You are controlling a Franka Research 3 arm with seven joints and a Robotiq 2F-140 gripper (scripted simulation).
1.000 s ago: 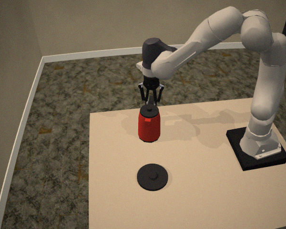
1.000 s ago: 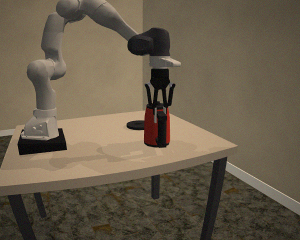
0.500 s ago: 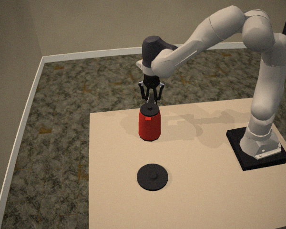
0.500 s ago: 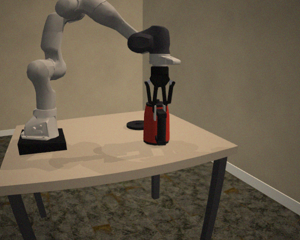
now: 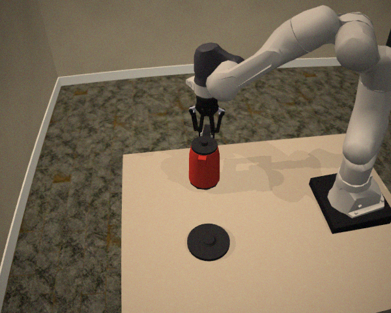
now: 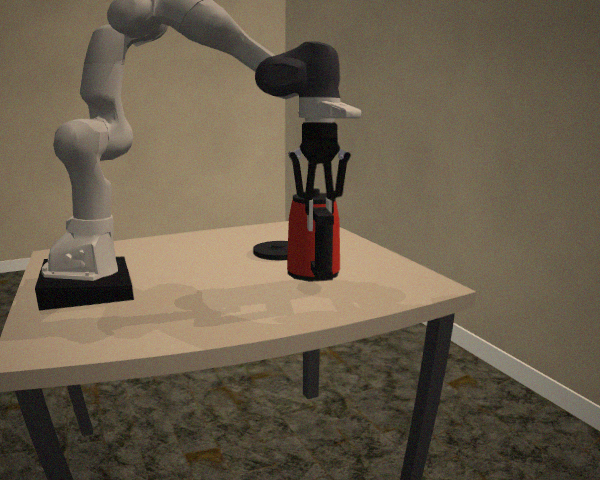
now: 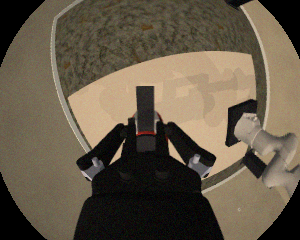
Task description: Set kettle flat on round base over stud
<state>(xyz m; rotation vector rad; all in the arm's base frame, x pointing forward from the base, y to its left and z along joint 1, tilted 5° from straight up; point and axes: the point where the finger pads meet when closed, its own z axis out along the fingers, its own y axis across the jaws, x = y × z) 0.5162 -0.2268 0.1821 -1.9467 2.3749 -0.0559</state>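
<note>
The red kettle lies 1 cm ahead of my hand, 3 cm to the left of it and 6 cm below it. Round my hand: round kettle base (2 cm ahead, 35 cm to the left, 17 cm below).
</note>
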